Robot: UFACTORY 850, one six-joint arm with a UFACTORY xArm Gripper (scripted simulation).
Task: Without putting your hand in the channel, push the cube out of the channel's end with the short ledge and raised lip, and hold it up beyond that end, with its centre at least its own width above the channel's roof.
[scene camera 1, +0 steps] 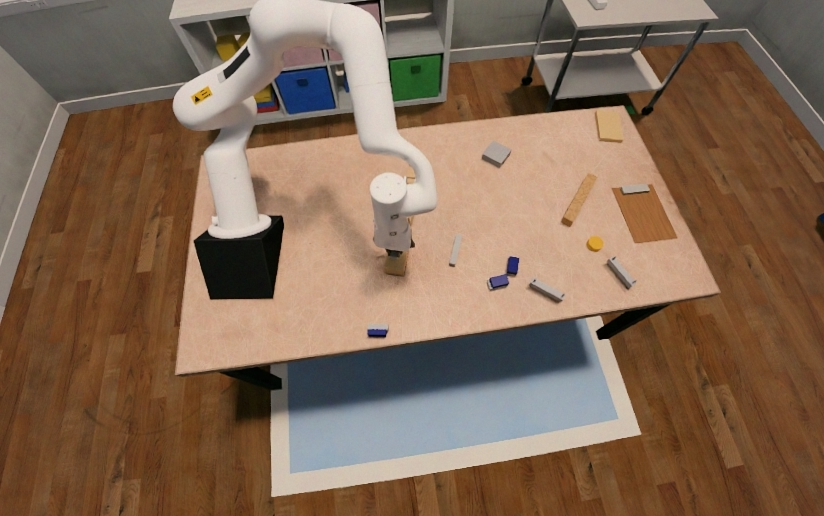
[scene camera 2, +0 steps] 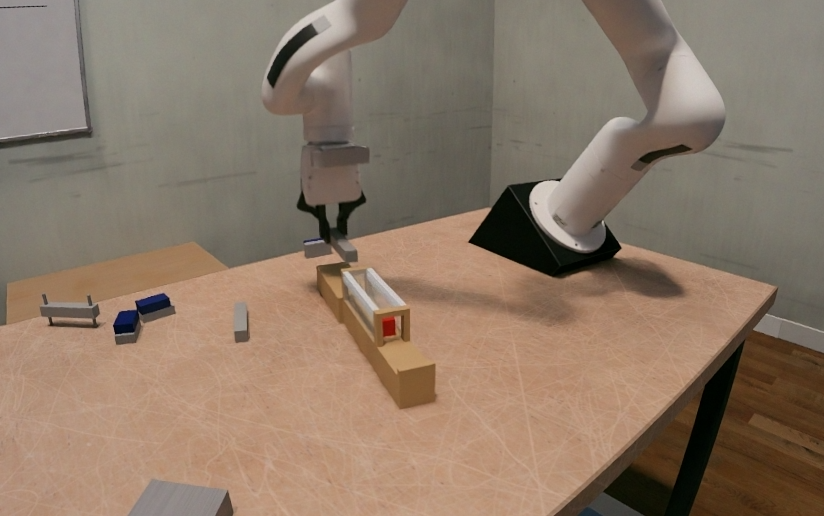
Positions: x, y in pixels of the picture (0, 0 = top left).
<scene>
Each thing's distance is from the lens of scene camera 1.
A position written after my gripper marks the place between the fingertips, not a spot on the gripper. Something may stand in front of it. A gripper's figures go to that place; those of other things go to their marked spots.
my gripper (scene camera 1: 394, 253): 116 cm
board (scene camera 1: 647, 221): 155 cm
</scene>
